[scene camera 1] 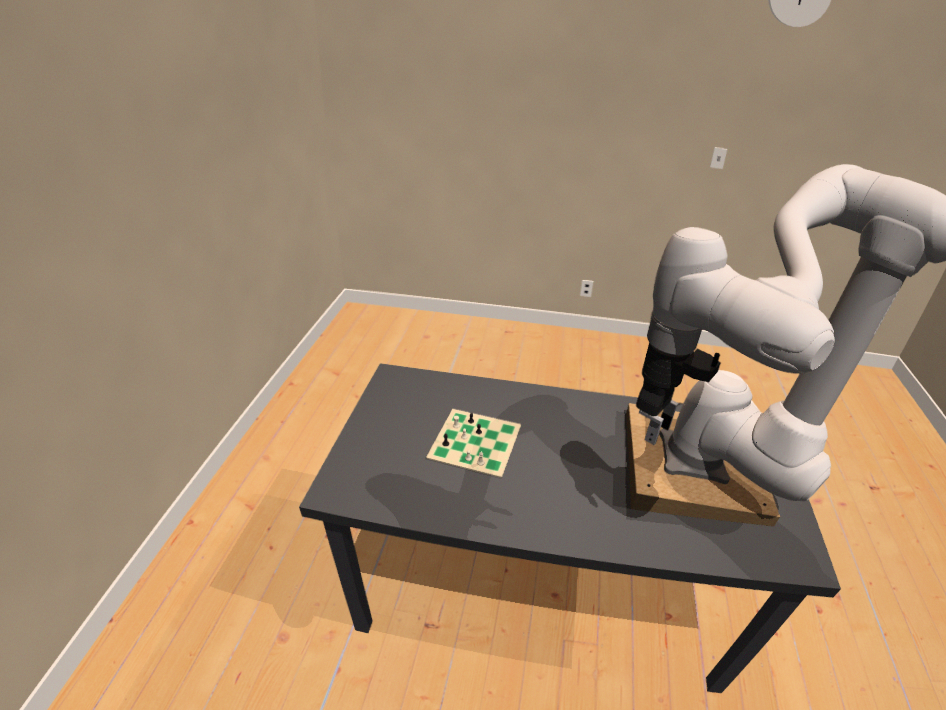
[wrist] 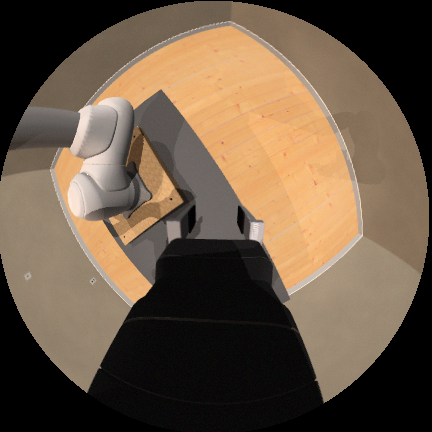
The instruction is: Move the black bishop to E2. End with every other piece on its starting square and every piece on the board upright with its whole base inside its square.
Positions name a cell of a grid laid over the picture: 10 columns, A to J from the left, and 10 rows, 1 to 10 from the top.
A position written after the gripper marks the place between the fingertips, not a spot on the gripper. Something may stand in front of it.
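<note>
The gripper (scene camera 1: G7), (wrist: F5) is visible both from the scene camera and from the wrist. A chessboard (scene camera 1: F7) is part of the scene too, though the wrist view does not show it, as it is hidden by the gripper.
</note>
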